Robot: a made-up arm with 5 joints.
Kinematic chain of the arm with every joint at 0, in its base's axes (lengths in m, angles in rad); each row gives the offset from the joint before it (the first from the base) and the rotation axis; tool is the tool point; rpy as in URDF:
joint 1: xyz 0 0 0.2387 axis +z
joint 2: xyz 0 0 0 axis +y
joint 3: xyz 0.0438 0 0.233 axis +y
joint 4: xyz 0.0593 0 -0.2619 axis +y
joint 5: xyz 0.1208 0 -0.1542 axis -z
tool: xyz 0 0 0 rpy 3.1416 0 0
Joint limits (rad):
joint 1: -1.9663..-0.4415
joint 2: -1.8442..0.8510
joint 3: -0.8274..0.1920
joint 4: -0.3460..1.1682
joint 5: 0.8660..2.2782
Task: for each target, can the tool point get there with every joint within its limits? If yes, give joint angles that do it. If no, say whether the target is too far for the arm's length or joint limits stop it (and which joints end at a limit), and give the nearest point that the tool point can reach.
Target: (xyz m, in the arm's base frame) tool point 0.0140 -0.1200 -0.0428
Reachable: yes | joints -1.4549 0.5139 -0.2606 0.5324 1.0107
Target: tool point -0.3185 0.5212 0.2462
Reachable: no: joint limits stop it (at a limit: joint 2, joint 3, joint 4) | nearest point -0.0981 0.1605 0.1715 | short by 0.429 m
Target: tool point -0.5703 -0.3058 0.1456
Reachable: no: joint limits stop it (at a limit: joint 1, joint 3, joint 4) | nearest point -0.1855 -0.4442 0.1494 | short by 0.409 m
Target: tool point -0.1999 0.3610 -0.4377
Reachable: no: too far | nearest point -0.0388 0.0701 -0.0079 | short by 0.543 m
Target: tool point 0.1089 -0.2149 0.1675
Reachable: yes | joints -1.1018 -0.8394 0.0638 0.4904 1.6271
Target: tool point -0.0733 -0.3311 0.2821
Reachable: yes | joints -1.7887 -0.5154 -0.6072 0.8812 2.0899
